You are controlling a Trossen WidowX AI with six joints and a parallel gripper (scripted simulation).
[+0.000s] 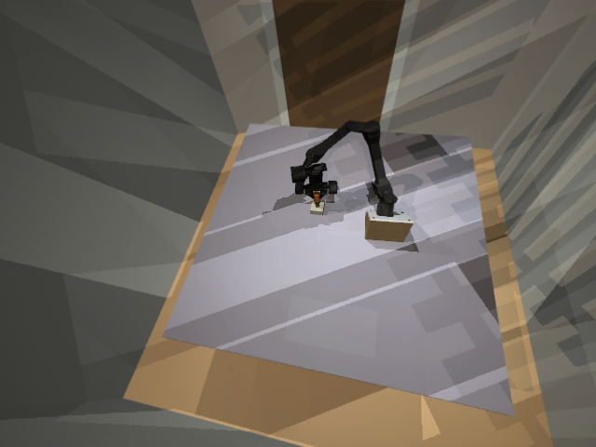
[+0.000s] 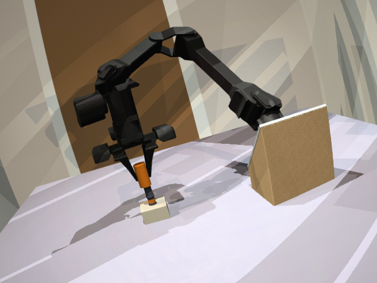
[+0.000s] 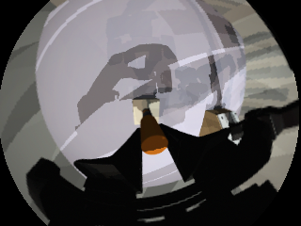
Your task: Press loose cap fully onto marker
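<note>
My gripper tip is 8 cm above the pale holder block. The rest, counted from my gripper tip: orange cap 1 cm above.
</note>
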